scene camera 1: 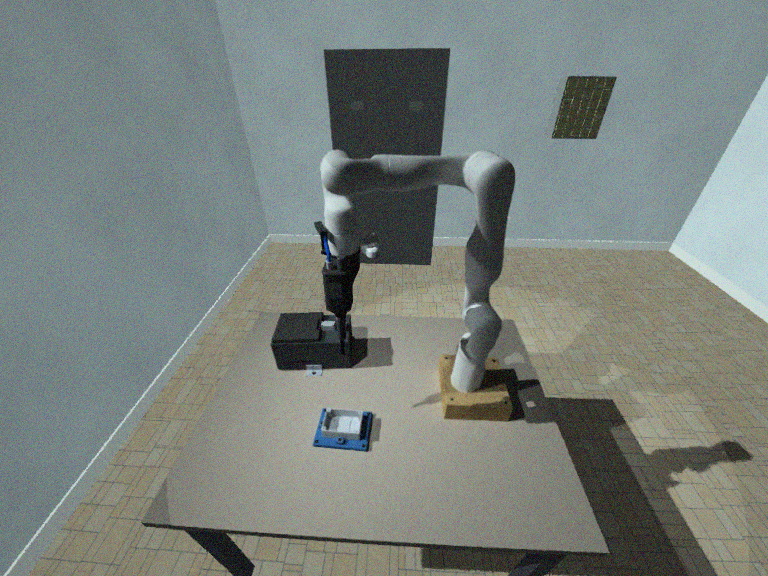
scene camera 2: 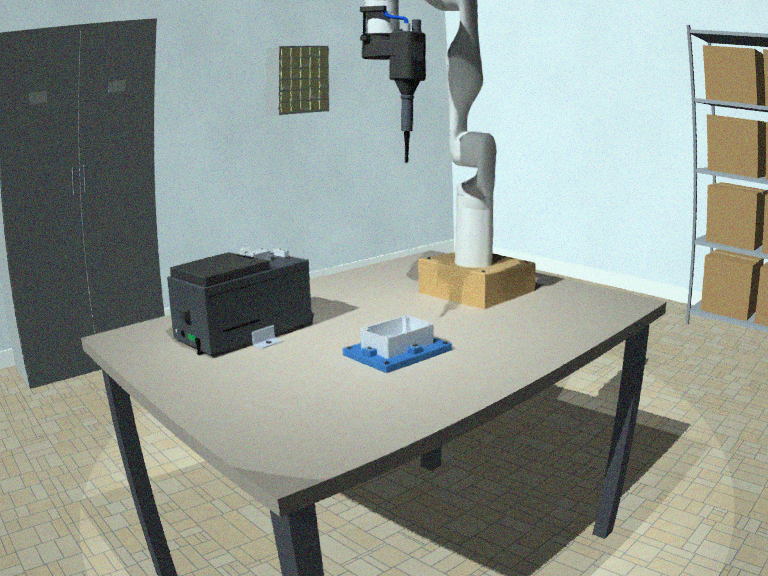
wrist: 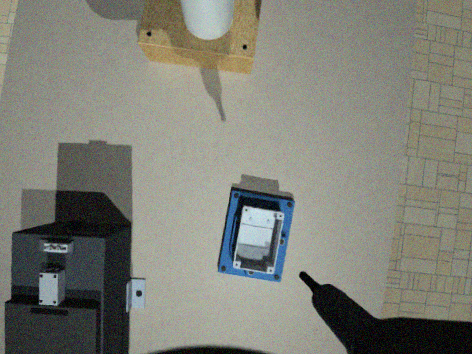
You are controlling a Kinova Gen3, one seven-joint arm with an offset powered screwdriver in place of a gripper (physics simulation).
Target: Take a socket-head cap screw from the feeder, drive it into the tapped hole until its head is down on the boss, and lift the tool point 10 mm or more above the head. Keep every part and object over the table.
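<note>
My screwdriver (scene camera 1: 344, 350) (scene camera 2: 406, 159) (wrist: 302, 274) points down, high above the table. I see no screw on its dark, narrow tip, though the tip is small in every view. The black box-shaped feeder (scene camera 1: 297, 353) (scene camera 2: 254, 306) (wrist: 52, 327) stands at one side of the table, with small white parts on top; no loose screw can be made out there. An open white housing (scene camera 1: 333, 432) (scene camera 2: 376, 342) (wrist: 257, 218) sits on a blue plate (scene camera 1: 324, 442) (scene camera 2: 397, 363) (wrist: 226, 245). Small holes show at the housing's corners; which one is the tapped hole I cannot tell.
A small pale bracket (scene camera 1: 313, 370) (scene camera 2: 266, 336) (wrist: 138, 295) with a dark hole is beside the feeder. The arm's base stands on a wooden block (scene camera 1: 477, 409) (scene camera 2: 452, 285) (wrist: 200, 56). A shelf unit (scene camera 2: 691, 186) with boxes stands beyond the table.
</note>
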